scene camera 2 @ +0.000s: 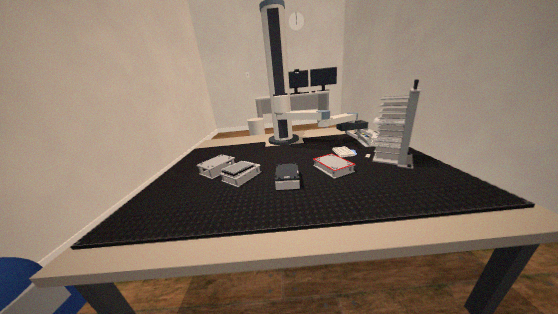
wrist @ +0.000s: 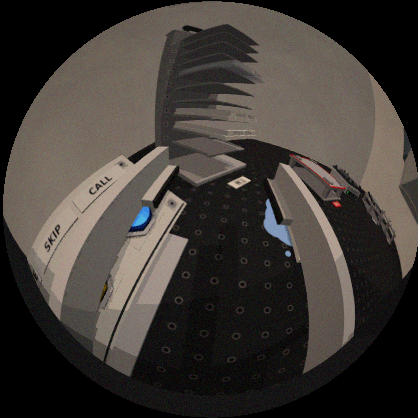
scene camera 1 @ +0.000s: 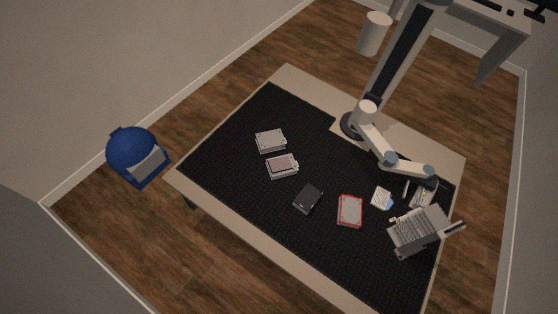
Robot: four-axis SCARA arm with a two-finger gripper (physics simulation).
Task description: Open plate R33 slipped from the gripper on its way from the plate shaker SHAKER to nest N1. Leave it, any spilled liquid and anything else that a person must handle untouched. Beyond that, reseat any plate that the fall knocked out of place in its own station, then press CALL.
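Where they show: gripper, fingertip midpoint: (scene camera 2: pixel 364 136) (wrist: pixel 223 163) (scene camera 1: pixel 411 201); arm's base, link origin: (scene camera 2: pixel 283 140).
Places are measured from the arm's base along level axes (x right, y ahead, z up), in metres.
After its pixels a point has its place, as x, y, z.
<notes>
My gripper (wrist: pixel 223 163) @(-0.473, 0.379, 0.090) is shut to its narrow stand, with nothing between the two fingers. It hangs low at the button panel (scene camera 1: pixel 419 201) (wrist: pixel 142 252) @(-0.506, 0.310, 0.065); the left finger in the wrist view covers part of the blue button (wrist: pixel 141 217) @(-0.511, 0.326, 0.075) and the yellow button (wrist: pixel 104 290). The CALL label (wrist: pixel 100 185) @(-0.546, 0.330, 0.090) shows beyond that finger. Plate R33 (scene camera 1: pixel 381 197) @(-0.336, 0.416, 0.026) (scene camera 2: pixel 343 150) @(-0.337, 0.416, 0.027) lies on the mat beside blue liquid (scene camera 1: pixel 389 204) @(-0.396, 0.419, 0.012) (scene camera 2: pixel 354 152) (wrist: pixel 275 225) @(-0.395, 0.404, 0.014). The plate hotel (scene camera 1: pixel 422 227) @(-0.509, 0.578, 0.232) (scene camera 2: pixel 409 127) @(-0.532, 0.643, 0.197) (wrist: pixel 163 90) @(-0.597, 0.521, 0.169) has one plate (wrist: pixel 220 69) @(-0.497, 0.486, 0.199) sitting askew, jutting out at mid height.
The red-rimmed station (scene camera 1: pixel 351 211) @(-0.220, 0.612, 0.053) (scene camera 2: pixel 334 163) @(-0.214, 0.631, 0.053) (wrist: pixel 320 172) @(-0.224, 0.585, 0.053) stands near the spill. A dark-topped station (scene camera 1: pixel 307 198) @(0.014, 0.696, 0.067) (scene camera 2: pixel 287 173) @(0.014, 0.714, 0.068) is beside it. Another station (scene camera 1: pixel 282 166) @(0.229, 0.614, 0.069) (scene camera 2: pixel 241 172) @(0.225, 0.649, 0.061) bears a plate, and a grey station (scene camera 1: pixel 270 140) @(0.385, 0.509, 0.069) (scene camera 2: pixel 216 164) @(0.374, 0.543, 0.069) stands farther off. A small label (wrist: pixel 239 182) @(-0.444, 0.491, 0.015) lies before the hotel.
</notes>
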